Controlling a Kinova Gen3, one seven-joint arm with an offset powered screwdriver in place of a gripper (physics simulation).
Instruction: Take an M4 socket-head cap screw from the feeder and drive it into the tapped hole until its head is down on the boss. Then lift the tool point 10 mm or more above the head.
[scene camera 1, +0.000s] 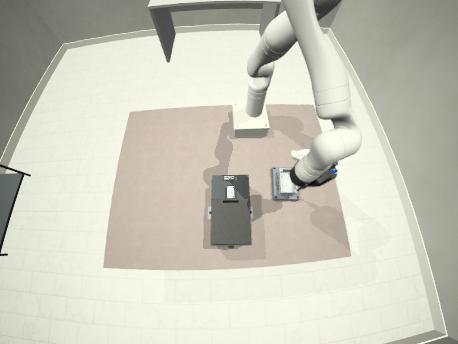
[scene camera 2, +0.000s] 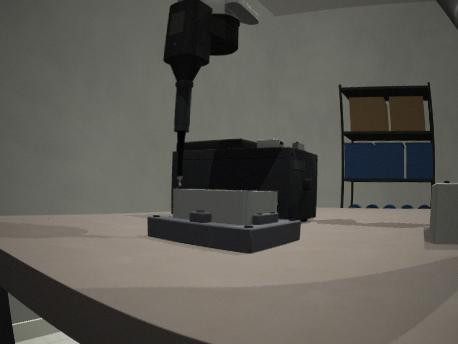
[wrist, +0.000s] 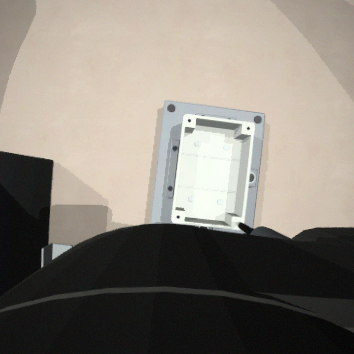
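The screwdriver tip (scene camera 1: 299, 189) (scene camera 2: 180, 180) (wrist: 241, 225) points down over a corner of the pale open housing (scene camera 1: 287, 187) (scene camera 2: 225, 202) (wrist: 212, 172). A small light screw (scene camera 2: 180, 183) hangs upright at the tip, head up, its lower end very near the housing's top edge in scene camera 2. Whether it touches cannot be told. In the wrist view the dark bit covers part of the lower right corner boss; the hole there is hidden. Small dark holes show in the other corner bosses. The black box (scene camera 1: 231, 222) (scene camera 2: 245, 175) (wrist: 25, 200), apparently the feeder, stands beside it.
The housing sits on a grey fixture plate (scene camera 1: 275, 190) (scene camera 2: 200, 237) (wrist: 162, 200) with low clamps and dark bolts. The box carries a small white block (scene camera 1: 230, 192) on top. The arm's pale base (scene camera 1: 251, 124) (scene camera 2: 445, 212) stands farther back. A shelf rack (scene camera 2: 385, 135) stands behind.
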